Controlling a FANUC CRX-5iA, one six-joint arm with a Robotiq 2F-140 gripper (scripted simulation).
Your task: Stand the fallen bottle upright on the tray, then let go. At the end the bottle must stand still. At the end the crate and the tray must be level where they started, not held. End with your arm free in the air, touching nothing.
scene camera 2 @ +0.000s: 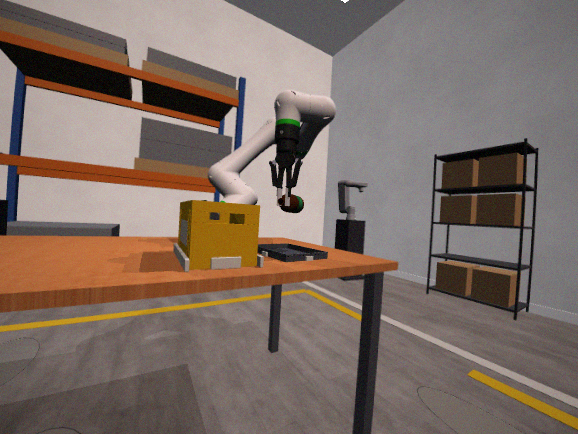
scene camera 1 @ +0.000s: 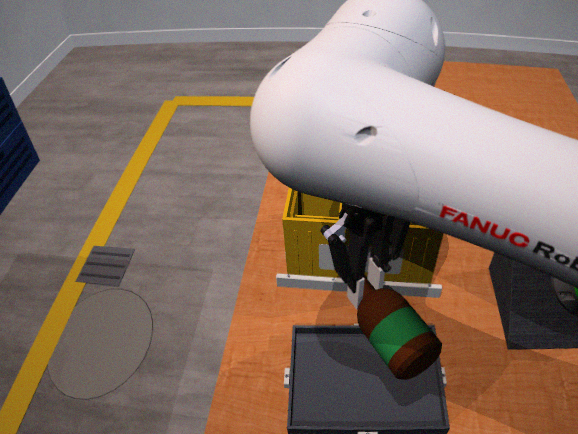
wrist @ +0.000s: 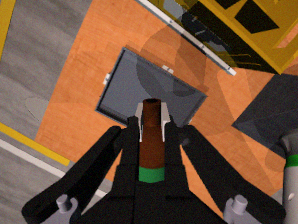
The pictures show: the gripper, a dark grey tray, a bottle and a yellow crate.
The gripper also shows in scene camera 2 and in the wrist view.
